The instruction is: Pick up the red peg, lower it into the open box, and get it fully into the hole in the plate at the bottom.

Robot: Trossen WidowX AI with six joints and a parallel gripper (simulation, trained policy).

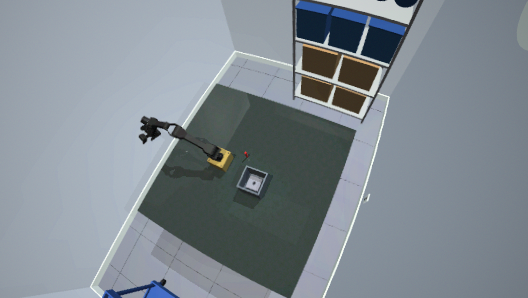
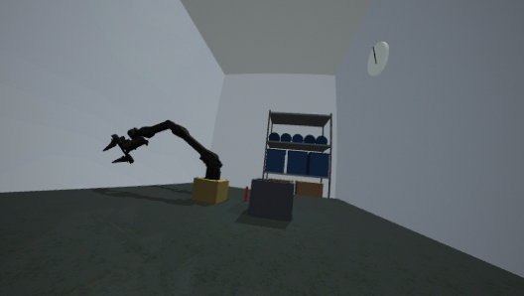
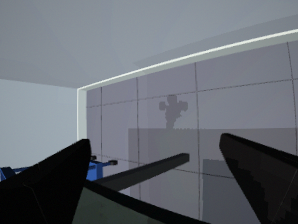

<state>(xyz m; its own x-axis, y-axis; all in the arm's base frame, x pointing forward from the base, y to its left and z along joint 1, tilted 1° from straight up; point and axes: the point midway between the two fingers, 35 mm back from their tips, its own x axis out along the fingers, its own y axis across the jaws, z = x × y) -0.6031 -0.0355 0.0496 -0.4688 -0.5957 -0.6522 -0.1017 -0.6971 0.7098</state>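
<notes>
Right now the red peg is 79 cm ahead of my gripper tip, 15 cm to the left of it and 10 cm below it. From my gripper tip the other things lie so: light grey plate 92 cm ahead, 9 cm below, 4 cm to the right.
</notes>
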